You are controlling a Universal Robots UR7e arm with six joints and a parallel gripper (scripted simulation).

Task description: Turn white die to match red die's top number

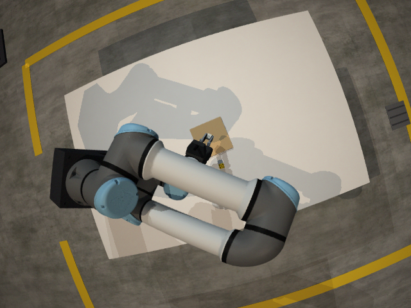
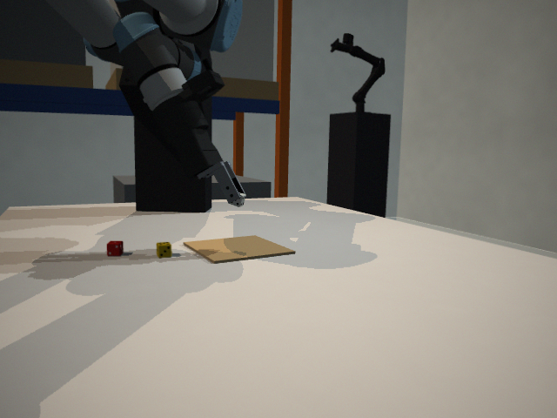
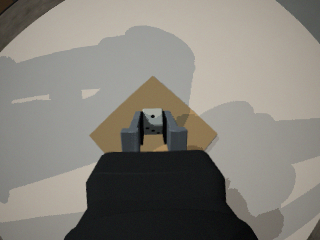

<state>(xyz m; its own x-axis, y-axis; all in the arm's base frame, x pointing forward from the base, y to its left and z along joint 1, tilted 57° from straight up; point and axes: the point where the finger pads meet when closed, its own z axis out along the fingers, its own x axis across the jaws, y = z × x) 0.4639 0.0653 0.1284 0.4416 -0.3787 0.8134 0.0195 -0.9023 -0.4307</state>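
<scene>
The white die lies 1 cm ahead of my hand, 1 cm to the left of it and 1 cm below it. From my hand the other things lie so: yellow die (12 cm to the right, 9 cm below); red die (4 cm behind, 18 cm to the right, 9 cm below); tan mat (1 cm ahead, 1 cm to the left, 10 cm below).
</scene>
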